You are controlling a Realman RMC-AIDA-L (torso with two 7-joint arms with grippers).
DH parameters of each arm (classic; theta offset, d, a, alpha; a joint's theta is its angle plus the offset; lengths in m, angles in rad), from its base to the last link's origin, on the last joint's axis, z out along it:
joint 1: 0 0.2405 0 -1.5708
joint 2: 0 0 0 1.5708
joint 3: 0 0.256 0 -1.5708
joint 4: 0 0 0 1.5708
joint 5: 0 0.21 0 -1.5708
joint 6: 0 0 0 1.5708
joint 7: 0 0.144 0 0
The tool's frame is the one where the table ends.
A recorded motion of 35 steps. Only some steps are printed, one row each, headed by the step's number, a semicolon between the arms.
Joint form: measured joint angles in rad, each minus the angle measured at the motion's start. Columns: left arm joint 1, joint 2, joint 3, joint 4, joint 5, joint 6, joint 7; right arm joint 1, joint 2, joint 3, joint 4, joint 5, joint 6, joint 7.
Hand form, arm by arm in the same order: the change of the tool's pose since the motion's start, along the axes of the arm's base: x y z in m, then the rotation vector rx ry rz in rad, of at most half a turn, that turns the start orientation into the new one. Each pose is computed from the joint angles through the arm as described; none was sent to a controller.
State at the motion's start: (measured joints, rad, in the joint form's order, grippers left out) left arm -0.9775 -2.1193 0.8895 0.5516 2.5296 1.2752 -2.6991; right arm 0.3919 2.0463 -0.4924 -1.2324 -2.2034 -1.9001 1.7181
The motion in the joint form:
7: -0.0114 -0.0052 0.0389 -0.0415 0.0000 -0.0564 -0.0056; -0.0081 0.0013 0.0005 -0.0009 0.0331 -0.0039 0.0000
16: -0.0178 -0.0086 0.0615 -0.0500 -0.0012 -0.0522 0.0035; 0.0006 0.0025 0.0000 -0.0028 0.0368 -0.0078 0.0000
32: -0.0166 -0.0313 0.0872 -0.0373 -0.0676 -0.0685 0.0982; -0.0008 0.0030 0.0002 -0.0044 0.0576 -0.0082 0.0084
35: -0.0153 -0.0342 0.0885 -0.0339 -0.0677 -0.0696 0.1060; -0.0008 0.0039 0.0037 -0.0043 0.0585 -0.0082 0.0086
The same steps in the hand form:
7: -0.0022 -0.0006 -0.0104 0.0027 0.0321 -0.0062; -0.0021 -0.0013 0.0010 0.0121 0.0241 0.0127
16: -0.0005 -0.0037 -0.0146 -0.0220 0.0458 -0.0271; -0.0056 0.0008 0.0008 0.0103 0.0274 0.0259
32: 0.0132 -0.0062 -0.0249 -0.0294 -0.0009 -0.1289; -0.0079 0.0012 0.0018 0.0187 0.0443 0.0300
35: 0.0137 -0.0065 -0.0257 -0.0299 -0.0009 -0.1385; -0.0078 0.0011 0.0020 0.0216 0.0470 0.0288

